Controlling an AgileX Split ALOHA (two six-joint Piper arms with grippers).
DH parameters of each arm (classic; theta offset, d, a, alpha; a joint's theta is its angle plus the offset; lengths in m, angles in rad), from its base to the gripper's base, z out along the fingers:
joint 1: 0 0.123 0 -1.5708
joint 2: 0.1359 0 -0.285 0
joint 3: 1.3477 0 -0.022 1.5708
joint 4: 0 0.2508 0 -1.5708
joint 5: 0 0 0.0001 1.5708
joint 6: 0 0.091 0 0
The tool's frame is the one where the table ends.
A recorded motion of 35 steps. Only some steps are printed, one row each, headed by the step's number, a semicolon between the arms.
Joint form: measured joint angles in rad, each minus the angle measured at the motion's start. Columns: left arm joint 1, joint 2, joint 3, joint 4, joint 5, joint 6; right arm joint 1, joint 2, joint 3, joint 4, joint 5, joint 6.
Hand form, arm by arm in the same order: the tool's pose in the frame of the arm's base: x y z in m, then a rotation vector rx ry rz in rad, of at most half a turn. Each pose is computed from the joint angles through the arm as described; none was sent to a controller.
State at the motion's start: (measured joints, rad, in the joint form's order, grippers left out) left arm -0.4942 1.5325 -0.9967 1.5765 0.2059 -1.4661; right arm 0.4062 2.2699 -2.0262 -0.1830 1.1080 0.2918
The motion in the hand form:
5: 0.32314 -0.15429 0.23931 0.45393 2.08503 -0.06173; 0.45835 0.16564 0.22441 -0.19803 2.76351 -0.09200
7: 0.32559 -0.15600 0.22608 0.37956 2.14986 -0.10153; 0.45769 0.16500 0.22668 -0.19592 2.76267 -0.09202
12: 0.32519 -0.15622 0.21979 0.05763 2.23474 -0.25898; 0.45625 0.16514 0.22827 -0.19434 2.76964 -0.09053
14: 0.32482 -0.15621 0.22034 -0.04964 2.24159 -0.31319; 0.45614 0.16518 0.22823 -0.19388 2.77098 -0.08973
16: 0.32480 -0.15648 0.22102 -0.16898 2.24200 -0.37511; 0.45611 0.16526 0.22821 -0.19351 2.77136 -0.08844
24: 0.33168 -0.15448 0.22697 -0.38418 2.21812 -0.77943; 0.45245 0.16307 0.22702 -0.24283 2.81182 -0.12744
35: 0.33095 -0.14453 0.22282 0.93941 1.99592 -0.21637; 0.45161 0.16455 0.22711 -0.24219 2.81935 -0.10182
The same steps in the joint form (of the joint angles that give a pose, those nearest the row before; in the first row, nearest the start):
5: 0.0000 0.1083 0.0011 -0.0890 -0.0133 0.0193; -0.0276 -0.0265 0.0000 -0.0079 0.0043 0.0000
7: 0.0000 0.1419 0.0011 -0.1698 -0.0154 0.0142; -0.0283 -0.0314 0.0000 -0.0079 0.0082 0.0000
12: 0.0000 0.1539 0.0000 -0.3317 -0.0118 -0.1259; -0.0274 -0.0354 0.0001 -0.0042 0.0184 0.0000
14: 0.0000 0.1518 0.0000 -0.3476 -0.0127 -0.2067; -0.0274 -0.0354 0.0000 -0.0032 0.0194 0.0000
16: 0.0000 0.1506 -0.0010 -0.3519 -0.0154 -0.3099; -0.0274 -0.0354 0.0000 -0.0022 0.0194 0.0000
24: 0.0790 0.1506 -0.0010 -0.2919 -0.2936 -0.6215; -0.0274 -0.0354 0.0000 -0.0065 0.0680 -0.0363
35: 0.1380 0.1506 -0.0010 0.1985 -0.4341 0.0977; -0.0274 -0.0363 0.0000 0.0141 0.0691 -0.0409

